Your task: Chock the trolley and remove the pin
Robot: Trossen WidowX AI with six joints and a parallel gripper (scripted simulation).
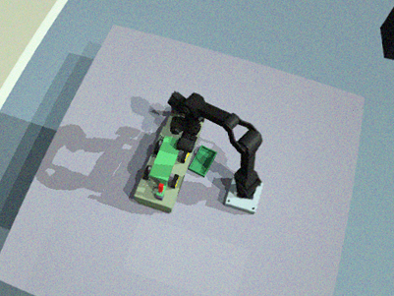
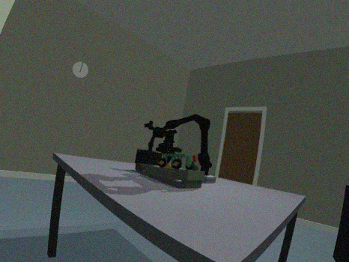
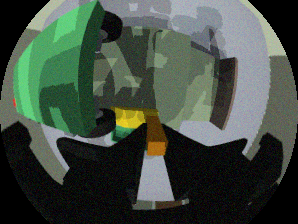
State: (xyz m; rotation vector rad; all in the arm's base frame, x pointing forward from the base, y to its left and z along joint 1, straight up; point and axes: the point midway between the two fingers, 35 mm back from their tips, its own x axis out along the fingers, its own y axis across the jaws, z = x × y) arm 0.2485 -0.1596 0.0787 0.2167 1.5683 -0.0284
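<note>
The yellow chock lies 20 mm to the left of my gripper tip and 10 mm below it. Also, from my gripper tip: trolley (80 mm ahead, 120 mm to the left, 20 mm above); then olive ramp (70 mm ahead, 110 mm to the left, 40 mm below); then green tray (60 mm behind, 40 mm to the left, 100 mm below).
</note>
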